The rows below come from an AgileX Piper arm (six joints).
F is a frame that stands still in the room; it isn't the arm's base.
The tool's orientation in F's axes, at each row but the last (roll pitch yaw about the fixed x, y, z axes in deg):
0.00, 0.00, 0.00
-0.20, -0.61, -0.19
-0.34, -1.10, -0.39
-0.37, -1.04, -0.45
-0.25, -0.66, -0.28
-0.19, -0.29, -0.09
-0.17, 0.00, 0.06
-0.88, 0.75, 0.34
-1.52, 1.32, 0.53
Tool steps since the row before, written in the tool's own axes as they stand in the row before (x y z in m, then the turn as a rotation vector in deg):
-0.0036, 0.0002, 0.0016, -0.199, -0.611, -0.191
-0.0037, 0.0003, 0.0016, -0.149, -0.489, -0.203
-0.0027, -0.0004, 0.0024, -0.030, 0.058, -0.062
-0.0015, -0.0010, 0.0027, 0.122, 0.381, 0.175
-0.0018, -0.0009, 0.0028, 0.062, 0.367, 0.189
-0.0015, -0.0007, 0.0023, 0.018, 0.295, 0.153
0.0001, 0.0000, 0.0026, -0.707, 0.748, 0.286
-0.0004, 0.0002, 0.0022, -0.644, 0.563, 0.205
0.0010, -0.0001, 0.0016, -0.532, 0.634, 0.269
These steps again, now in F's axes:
-0.0036, 0.0002, 0.0016, -0.199, -0.611, -0.191
-0.0037, 0.0003, 0.0016, -0.148, -0.489, -0.203
-0.0027, -0.0004, 0.0024, -0.028, 0.058, -0.063
-0.0016, -0.0010, 0.0027, 0.122, 0.381, 0.175
-0.0018, -0.0009, 0.0028, 0.062, 0.368, 0.188
-0.0015, -0.0007, 0.0023, 0.018, 0.295, 0.152
0.0001, 0.0000, 0.0026, -0.708, 0.748, 0.284
-0.0004, 0.0002, 0.0022, -0.645, 0.562, 0.205
0.0010, 0.0000, 0.0016, -0.532, 0.636, 0.264

